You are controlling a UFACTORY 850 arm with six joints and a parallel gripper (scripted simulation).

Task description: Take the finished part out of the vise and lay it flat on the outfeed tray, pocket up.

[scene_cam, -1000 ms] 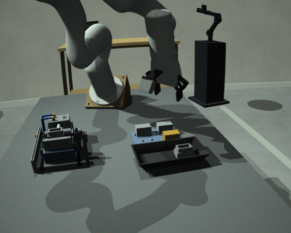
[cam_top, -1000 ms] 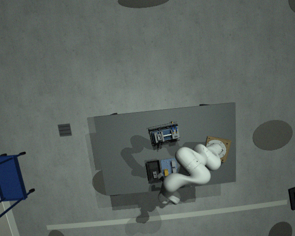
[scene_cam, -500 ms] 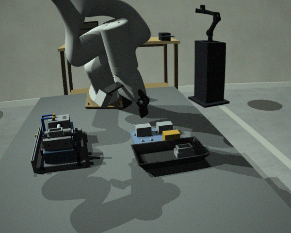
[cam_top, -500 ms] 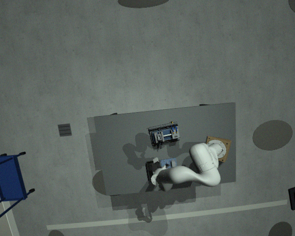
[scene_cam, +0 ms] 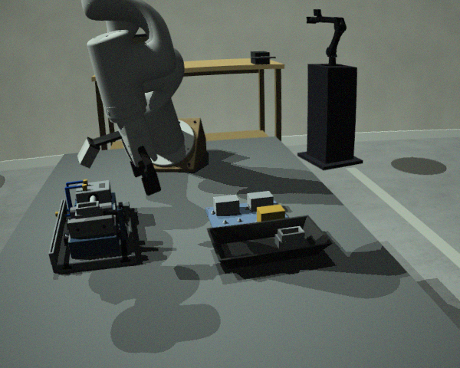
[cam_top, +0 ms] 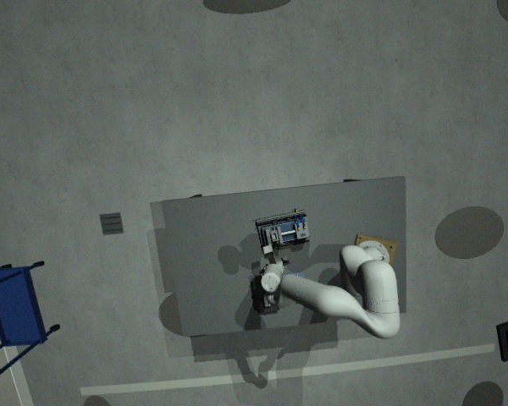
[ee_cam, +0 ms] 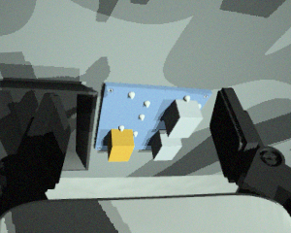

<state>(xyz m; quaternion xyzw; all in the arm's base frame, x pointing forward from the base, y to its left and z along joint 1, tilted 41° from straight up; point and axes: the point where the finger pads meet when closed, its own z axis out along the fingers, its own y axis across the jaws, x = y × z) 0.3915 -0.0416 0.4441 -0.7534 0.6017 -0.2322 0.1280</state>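
Now: the white screw rod 13 cm behind my hand, 12 cm to the right of it and 9 cm below it. Also, from my hand: yellow block (29 cm to the left, 14 cm below); then blue plate (5 cm behind, 25 cm to the left, 16 cm below).
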